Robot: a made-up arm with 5 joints.
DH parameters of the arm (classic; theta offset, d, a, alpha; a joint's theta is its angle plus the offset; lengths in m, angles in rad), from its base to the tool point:
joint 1: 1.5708 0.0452 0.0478 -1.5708
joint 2: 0 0.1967 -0.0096 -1.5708
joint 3: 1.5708 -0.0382 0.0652 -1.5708
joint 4: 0 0.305 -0.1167 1.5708
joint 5: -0.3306 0 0.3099 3.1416
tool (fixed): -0.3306 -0.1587 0 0
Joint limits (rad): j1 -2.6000..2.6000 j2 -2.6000..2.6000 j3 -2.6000..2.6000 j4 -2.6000..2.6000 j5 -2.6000..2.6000
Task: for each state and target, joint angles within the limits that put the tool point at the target. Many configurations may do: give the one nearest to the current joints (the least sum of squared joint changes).
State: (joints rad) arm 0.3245 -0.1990 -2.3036 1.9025 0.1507
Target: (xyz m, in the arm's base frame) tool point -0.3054 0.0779 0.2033
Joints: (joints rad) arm 0.6712 0.0567 -1.9031 1.8749 -0.5201
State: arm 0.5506 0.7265 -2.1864 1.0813 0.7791
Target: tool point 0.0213 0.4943 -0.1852
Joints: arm 0.1366 0.6301 -2.1636 1.1411 1.0787
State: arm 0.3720 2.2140 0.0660 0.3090 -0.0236
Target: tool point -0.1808 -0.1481 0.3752
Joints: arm 0.4662 1.7921 0.8128 -0.3132 0.0615
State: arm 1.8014 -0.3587 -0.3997 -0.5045 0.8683
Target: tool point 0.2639 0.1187 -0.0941
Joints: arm 1.6307 0.1347 -0.3803 -0.4090 0.5676
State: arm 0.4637 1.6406 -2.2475 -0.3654 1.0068
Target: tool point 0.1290 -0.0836 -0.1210
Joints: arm 0.5755 1.4235 -1.7931 -0.7997 0.2670
